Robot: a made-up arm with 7 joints. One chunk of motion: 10 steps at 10 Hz.
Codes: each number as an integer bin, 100 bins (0 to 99) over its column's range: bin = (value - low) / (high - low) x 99, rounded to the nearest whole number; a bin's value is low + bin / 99 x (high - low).
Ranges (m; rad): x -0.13..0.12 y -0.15..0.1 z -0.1..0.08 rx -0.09..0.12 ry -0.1..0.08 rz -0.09..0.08
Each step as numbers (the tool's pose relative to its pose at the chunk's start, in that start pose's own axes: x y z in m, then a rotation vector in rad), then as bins.
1 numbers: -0.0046 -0.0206 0.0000 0.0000 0.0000 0.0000
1 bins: 50 51 55 42 55 52
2 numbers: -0.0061 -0.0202 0.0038 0.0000 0.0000 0.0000
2 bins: 49 51 57 42 55 52
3 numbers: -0.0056 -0.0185 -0.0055 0.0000 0.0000 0.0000
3 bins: 49 52 52 42 55 52
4 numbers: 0.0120 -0.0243 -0.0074 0.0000 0.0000 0.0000
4 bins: 56 50 51 42 55 52
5 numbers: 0.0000 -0.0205 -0.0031 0.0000 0.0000 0.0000
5 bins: 51 51 53 42 55 52
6 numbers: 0.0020 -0.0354 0.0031 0.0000 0.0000 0.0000
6 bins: 52 45 57 42 55 52
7 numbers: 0.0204 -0.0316 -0.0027 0.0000 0.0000 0.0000
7 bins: 60 47 54 42 55 52
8 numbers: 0.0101 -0.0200 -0.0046 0.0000 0.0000 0.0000
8 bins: 55 51 52 42 55 52
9 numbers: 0.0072 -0.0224 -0.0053 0.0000 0.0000 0.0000
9 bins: 54 51 52 42 55 52
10 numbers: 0.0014 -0.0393 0.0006 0.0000 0.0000 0.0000
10 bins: 52 44 55 42 55 52
